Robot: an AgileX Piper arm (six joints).
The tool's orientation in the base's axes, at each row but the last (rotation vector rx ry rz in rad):
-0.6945, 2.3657, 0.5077
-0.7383, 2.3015, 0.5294
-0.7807, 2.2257, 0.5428
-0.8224, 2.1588, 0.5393
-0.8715, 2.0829, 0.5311
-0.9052, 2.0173, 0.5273
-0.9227, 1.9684, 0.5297
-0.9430, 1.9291, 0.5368
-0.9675, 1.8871, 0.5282
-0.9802, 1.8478, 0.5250
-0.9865, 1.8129, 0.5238
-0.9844, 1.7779, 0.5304
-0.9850, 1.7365, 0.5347
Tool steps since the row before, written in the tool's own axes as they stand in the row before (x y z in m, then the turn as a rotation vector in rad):
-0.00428, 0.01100, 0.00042, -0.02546, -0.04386, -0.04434
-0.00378, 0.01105, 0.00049, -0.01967, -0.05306, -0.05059
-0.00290, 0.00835, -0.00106, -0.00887, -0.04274, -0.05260
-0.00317, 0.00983, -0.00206, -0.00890, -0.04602, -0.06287
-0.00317, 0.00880, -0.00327, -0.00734, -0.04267, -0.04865
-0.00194, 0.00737, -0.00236, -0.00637, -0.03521, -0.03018
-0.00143, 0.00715, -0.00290, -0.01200, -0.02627, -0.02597
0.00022, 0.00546, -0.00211, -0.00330, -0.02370, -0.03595
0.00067, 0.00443, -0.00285, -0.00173, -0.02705, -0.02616
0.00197, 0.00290, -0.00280, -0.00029, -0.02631, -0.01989
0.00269, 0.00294, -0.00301, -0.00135, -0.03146, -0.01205
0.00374, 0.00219, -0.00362, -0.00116, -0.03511, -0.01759
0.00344, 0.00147, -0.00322, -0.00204, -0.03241, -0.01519
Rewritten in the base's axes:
-0.00339, 0.01039, 0.00448, 0.02303, -0.04800, 0.04128
-0.00434, 0.01003, 0.00415, 0.02229, -0.06046, 0.04011
-0.00443, 0.00656, 0.00407, 0.00829, -0.05809, 0.03505
-0.00629, 0.00691, 0.00486, 0.00550, -0.06652, 0.04116
-0.00674, 0.00517, 0.00510, 0.00964, -0.05606, 0.03172
-0.00609, 0.00406, 0.00318, 0.01331, -0.03972, 0.02088
-0.00658, 0.00319, 0.00284, 0.01058, -0.02901, 0.02356
-0.00549, 0.00184, 0.00086, 0.00055, -0.03769, 0.02108
-0.00525, 0.00041, 0.00065, 0.00807, -0.03357, 0.01507
-0.00432, -0.00106, -0.00061, 0.01053, -0.02931, 0.01087
-0.00458, -0.00151, -0.00131, 0.01922, -0.02628, 0.00876
-0.00444, -0.00279, -0.00210, 0.01910, -0.03247, 0.01116
-0.00348, -0.00280, -0.00210, 0.01835, -0.02884, 0.01079

